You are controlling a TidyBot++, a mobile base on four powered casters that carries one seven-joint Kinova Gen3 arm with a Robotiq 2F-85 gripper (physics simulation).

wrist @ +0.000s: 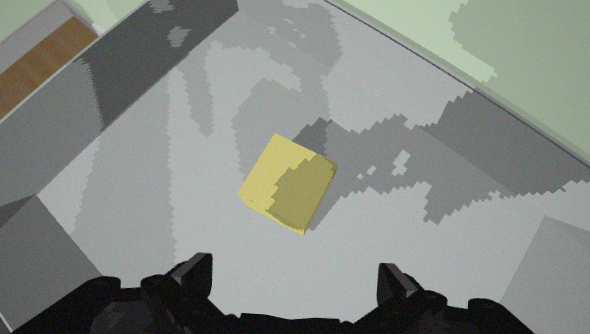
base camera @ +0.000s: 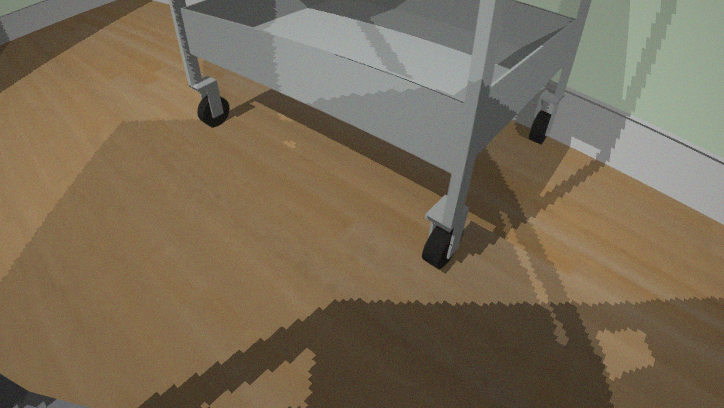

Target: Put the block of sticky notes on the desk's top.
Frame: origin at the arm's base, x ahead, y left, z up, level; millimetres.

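Seen in the pictures: gripper, fingertip midpoint: [wrist: 294,277].
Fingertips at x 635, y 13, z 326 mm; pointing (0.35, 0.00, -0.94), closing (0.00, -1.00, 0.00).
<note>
A point is followed by its place in that frame.
The block of sticky notes [wrist: 289,184] @(x 691, y 19, z 304 mm) is yellow and square and lies on the grey floor of a walled tray, turned at an angle, partly in shadow, in the middle of the wrist view. My gripper [wrist: 294,277] @(x 635, y 13, z 326 mm) is open, with its two black fingertips wide apart and nothing between them. The block lies beyond the fingertips in the wrist view, apart from them. The desk does not show in either view, and the gripper and the block do not show in the base camera view.
A grey metal cart [base camera: 354,96] @(x 432, y 26, z -233 mm) on black caster wheels stands on the wood floor [base camera: 202,212] @(x 430, y 218, z -396 mm) near the pale green wall [base camera: 678,65] @(x 560, y -393, z -214 mm). The tray's side wall [wrist: 45,135] @(x 720, y 204, z 302 mm) rises at the left of the wrist view. The green wall [wrist: 540,60] @(x 759, y -127, z 354 mm) is at the upper right.
</note>
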